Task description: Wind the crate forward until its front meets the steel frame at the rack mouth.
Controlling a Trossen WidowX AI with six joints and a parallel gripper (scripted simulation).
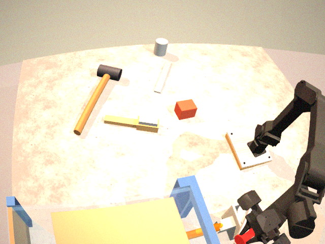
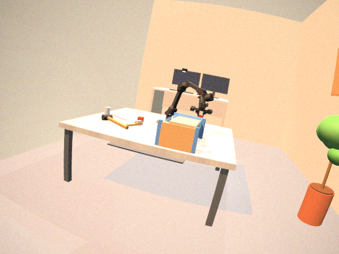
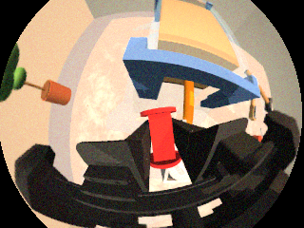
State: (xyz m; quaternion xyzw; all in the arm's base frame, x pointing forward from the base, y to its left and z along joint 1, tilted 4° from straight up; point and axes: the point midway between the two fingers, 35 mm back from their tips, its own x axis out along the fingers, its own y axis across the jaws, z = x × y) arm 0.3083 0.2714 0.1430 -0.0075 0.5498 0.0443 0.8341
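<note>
Now: the crank handle 5 cm behind my gripper tip, 3 cm below it and 2 cm to the right of it. Round my gripper tip: yellow hand tool 53 cm to the right, 12 cm below, 4 cm ahead; hand winch 11 cm behind, 10 cm below, 7 cm to the right; red knob 2 cm behind.
</note>
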